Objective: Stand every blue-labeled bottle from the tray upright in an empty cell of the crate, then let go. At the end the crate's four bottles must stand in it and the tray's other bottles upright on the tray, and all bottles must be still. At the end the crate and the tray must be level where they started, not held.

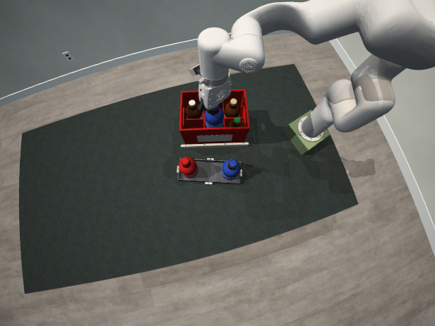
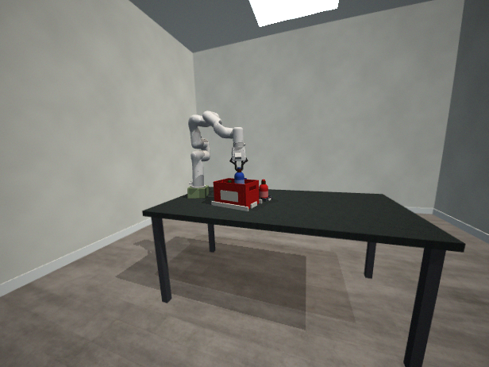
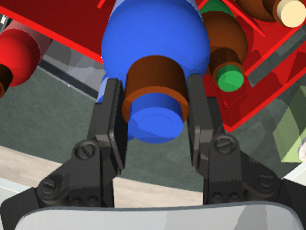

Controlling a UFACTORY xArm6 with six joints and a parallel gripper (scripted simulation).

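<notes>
Right now my hand is 180 mm above the crate, 40 mm to the left of it and 10 mm past it. The rest, counted from my hand: grey tray: 250 mm below, 150 mm to the left, 80 mm ahead; red-labeled bottle: 180 mm below, 160 mm ahead, 120 mm to the left.
</notes>
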